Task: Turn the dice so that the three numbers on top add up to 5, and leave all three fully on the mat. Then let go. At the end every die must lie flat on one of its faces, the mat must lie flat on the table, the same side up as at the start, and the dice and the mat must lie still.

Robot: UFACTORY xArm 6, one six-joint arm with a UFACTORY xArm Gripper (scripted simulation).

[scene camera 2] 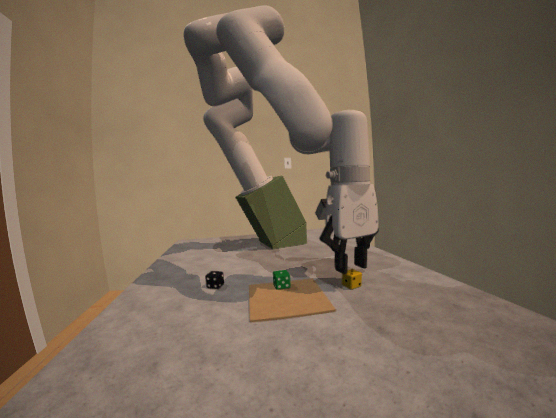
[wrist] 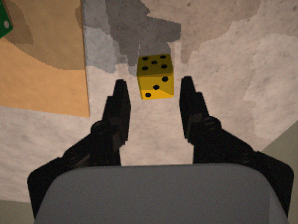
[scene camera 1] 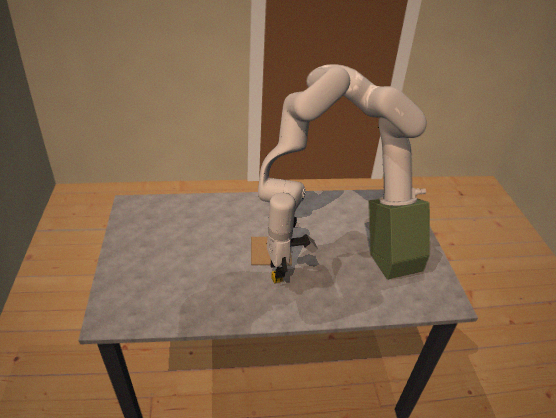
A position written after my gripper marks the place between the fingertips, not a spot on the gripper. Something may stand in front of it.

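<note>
Scene camera 2 shows my gripper (scene camera 2: 351, 269) and a tan mat (scene camera 2: 304, 297). Scene camera 1 shows my gripper (scene camera 1: 277, 271). In the wrist view, my gripper (wrist: 154, 91) and a yellow die (wrist: 155, 75).
</note>
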